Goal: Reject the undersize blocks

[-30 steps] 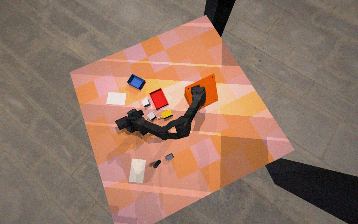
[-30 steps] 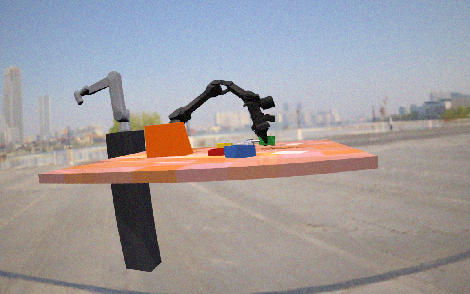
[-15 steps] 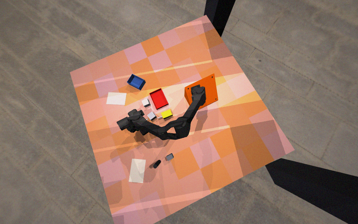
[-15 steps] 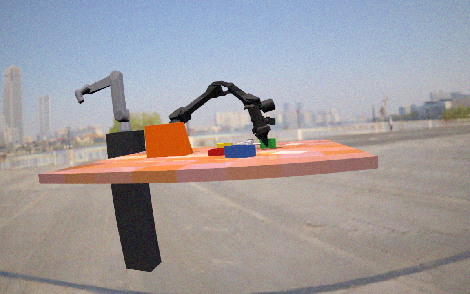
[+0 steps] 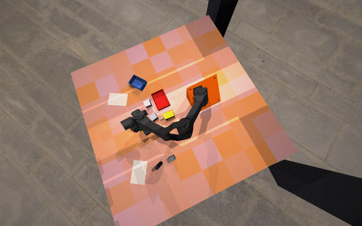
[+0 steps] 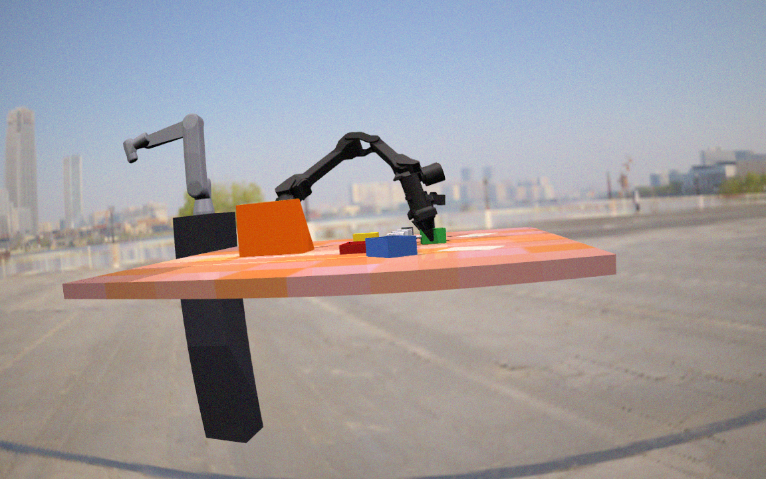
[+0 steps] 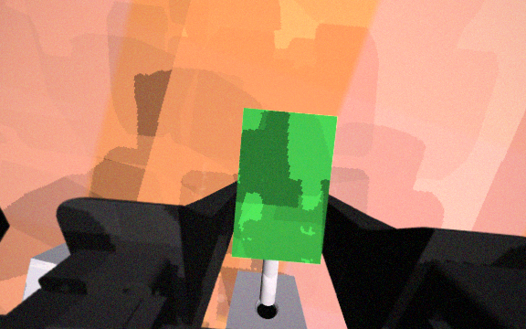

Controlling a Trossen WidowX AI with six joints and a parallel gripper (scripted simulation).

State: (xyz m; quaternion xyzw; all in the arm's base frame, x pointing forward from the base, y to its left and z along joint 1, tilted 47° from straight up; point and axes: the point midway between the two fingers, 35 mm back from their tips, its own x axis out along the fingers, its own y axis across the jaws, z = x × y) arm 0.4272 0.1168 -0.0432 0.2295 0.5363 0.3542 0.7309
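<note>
Now: the green GO gauge 2 cm behind my gripper tip, 1 cm to the right of it and 1 cm above it. The rest, counted from my gripper tip: yellow gauge: 17 cm behind, 1 cm to the left, 1 cm above; red reject tray: 18 cm behind, 14 cm to the right; small dark cube: 29 cm to the left, 11 cm behind, 1 cm above.
</note>
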